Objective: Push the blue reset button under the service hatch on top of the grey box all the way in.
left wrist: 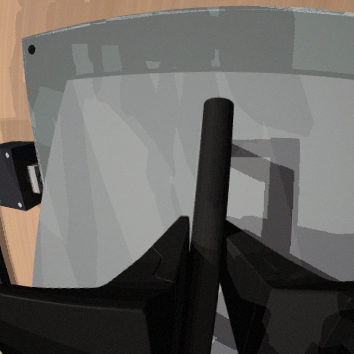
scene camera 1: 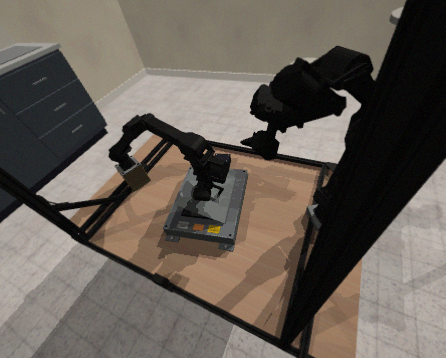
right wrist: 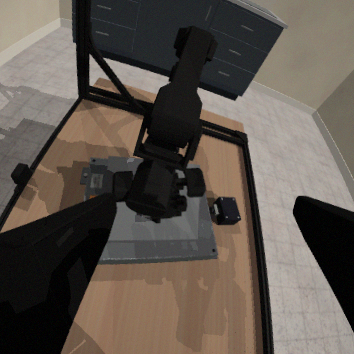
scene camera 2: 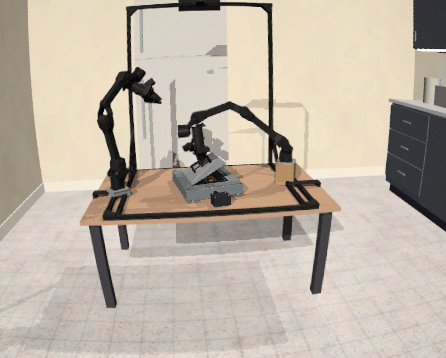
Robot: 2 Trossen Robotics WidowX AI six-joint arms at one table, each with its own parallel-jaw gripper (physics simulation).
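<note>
The grey box (scene camera 1: 240, 192) (scene camera 2: 214, 191) (left wrist: 250, 42) (right wrist: 160, 251) lies on the table. Its hatch (scene camera 1: 214, 211) (scene camera 2: 206, 171) (left wrist: 120, 150) (right wrist: 175, 228) stands tilted open. My left gripper (scene camera 1: 209, 194) (scene camera 2: 201, 163) (left wrist: 199, 223) is above the hatch, shut on its black bar handle (left wrist: 218, 135). Under the raised hatch, a small red and yellow part (scene camera 2: 210, 178) shows in scene camera 2. The blue button cannot be made out in any view. My right gripper (scene camera 1: 254, 143) (scene camera 2: 159, 100) (right wrist: 206, 203) is open and empty, high above the table and away from the box.
A small black block (scene camera 2: 220, 199) (left wrist: 19, 175) (right wrist: 227, 210) sits beside the box. Grey, orange and yellow labels (scene camera 1: 198, 227) mark one end of the box. A wooden block (scene camera 1: 136, 178) (scene camera 2: 285, 174) is under the left arm's base. Black frame bars (scene camera 2: 200, 214) edge the table.
</note>
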